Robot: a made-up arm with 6 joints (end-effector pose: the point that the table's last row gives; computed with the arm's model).
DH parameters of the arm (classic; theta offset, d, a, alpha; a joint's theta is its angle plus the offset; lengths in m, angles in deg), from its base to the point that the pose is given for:
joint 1: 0 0.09 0 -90
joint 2: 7.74 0 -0.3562 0
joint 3: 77.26 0 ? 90
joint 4: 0 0.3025 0 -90
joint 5: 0 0 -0.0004 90
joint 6: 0 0.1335 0 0
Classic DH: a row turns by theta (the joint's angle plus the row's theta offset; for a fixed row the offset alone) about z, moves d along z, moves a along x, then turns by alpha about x.
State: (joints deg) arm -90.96 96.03 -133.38 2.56 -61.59 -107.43
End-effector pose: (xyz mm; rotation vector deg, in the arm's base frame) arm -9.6 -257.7 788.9 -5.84 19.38 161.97
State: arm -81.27 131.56 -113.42 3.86 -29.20 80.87
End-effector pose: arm 101.7 -691.4 316.8 73.60 7.73 1.33
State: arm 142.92 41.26 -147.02 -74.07 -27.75 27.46
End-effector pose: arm 301.9 -303.5 736.4 33.41 -26.72 87.49
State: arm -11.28 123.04 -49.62 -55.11 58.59 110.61
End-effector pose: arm 309.4 -156.8 -0.7 98.55 125.61 -71.29
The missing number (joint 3, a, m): -0.0268
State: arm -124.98 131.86 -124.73 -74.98 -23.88 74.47
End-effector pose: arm -356.5 -601.1 346.0 74.29 61.24 -80.78
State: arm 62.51 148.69 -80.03 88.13 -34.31 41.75
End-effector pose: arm 314.3 440.4 -124.3 88.53 114.03 39.83
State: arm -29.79 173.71 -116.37 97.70 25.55 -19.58
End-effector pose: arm 585.2 -269.7 -232.9 109.99 93.85 52.01
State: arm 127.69 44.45 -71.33 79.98 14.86 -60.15
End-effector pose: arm -110.2 88.1 617.1 -76.22 33.22 135.84
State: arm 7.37 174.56 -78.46 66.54 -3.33 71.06
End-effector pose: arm 375.4 41.0 -360.5 160.56 74.53 -1.09
